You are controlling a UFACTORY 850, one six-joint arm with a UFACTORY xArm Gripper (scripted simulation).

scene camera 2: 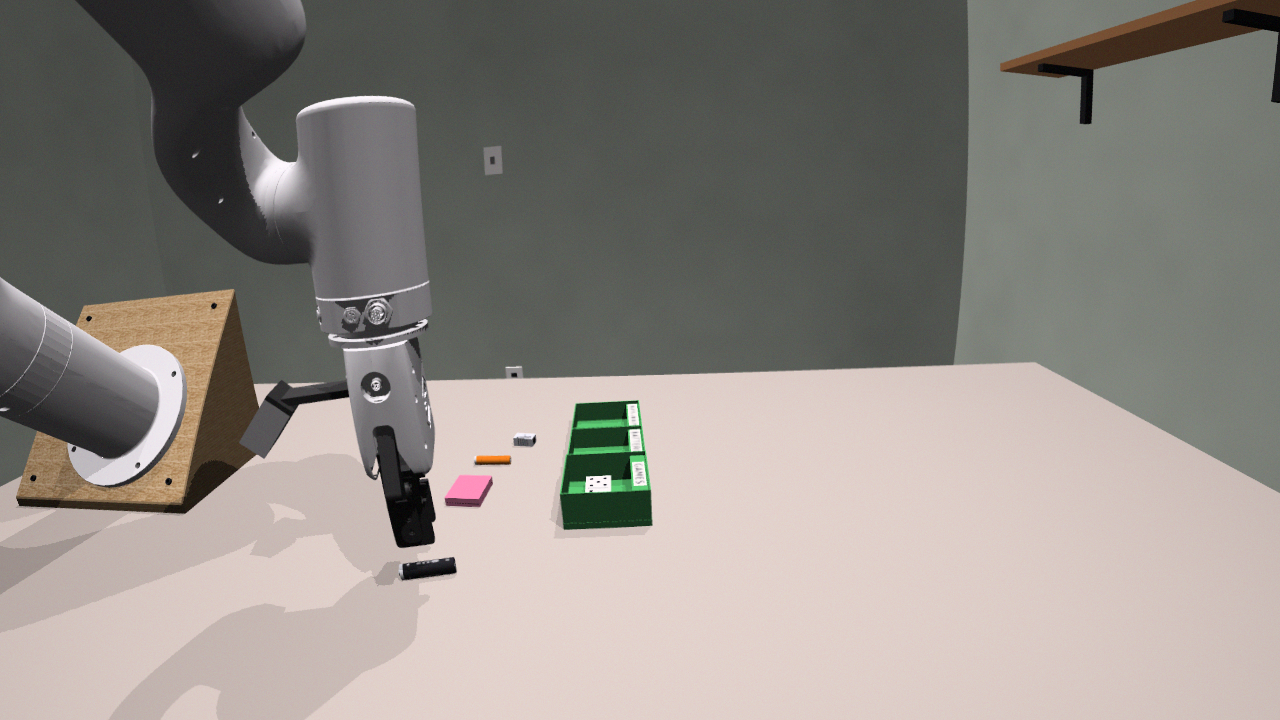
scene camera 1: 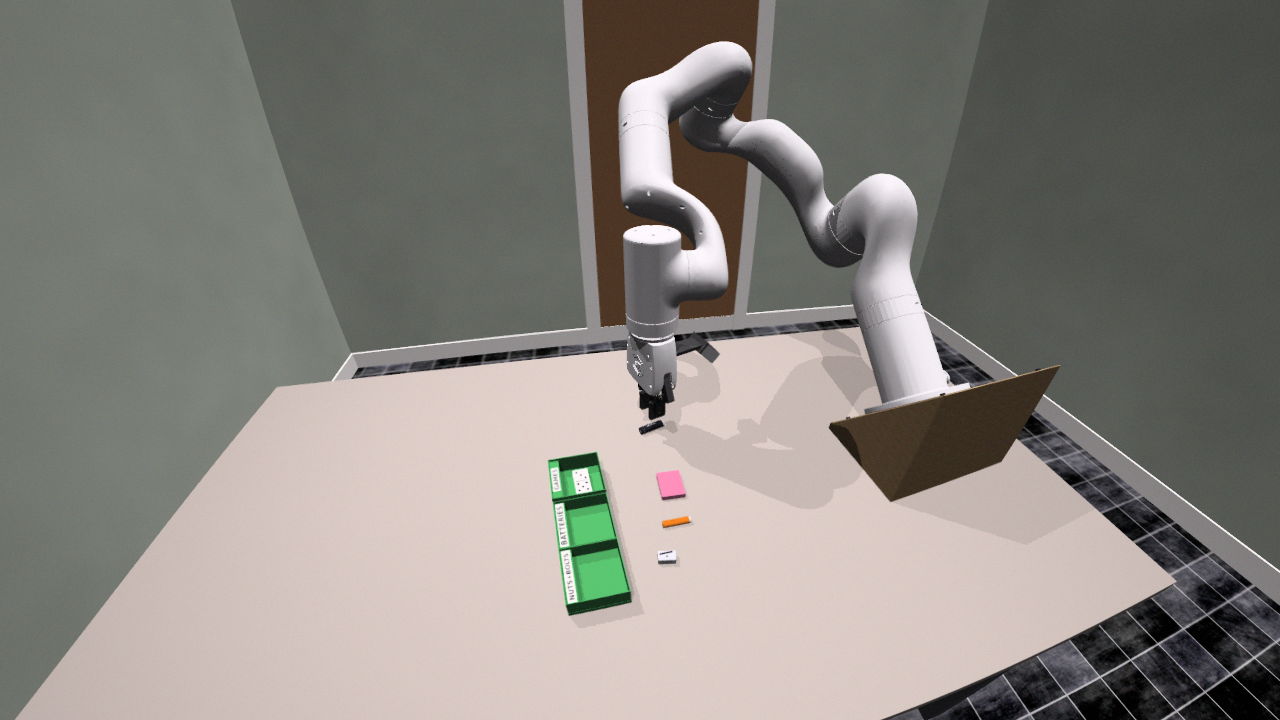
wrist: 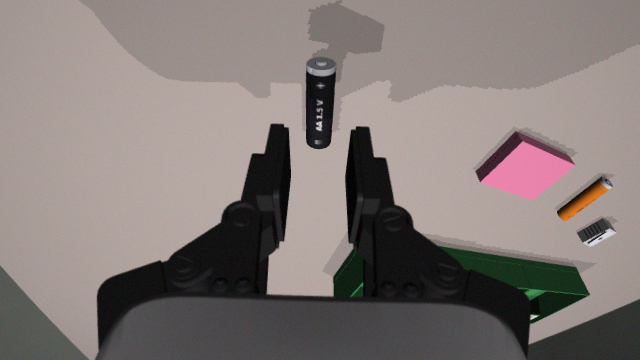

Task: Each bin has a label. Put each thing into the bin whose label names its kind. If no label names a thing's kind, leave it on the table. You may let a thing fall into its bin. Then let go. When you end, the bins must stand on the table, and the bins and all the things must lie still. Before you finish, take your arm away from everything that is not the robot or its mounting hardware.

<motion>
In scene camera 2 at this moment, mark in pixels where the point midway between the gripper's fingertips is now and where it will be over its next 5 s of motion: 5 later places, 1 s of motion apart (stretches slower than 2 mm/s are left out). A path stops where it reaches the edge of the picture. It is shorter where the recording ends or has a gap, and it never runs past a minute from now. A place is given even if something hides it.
My gripper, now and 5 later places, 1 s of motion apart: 417,533; 428,572; 413,515; 509,464; 595,419; 599,451
</motion>
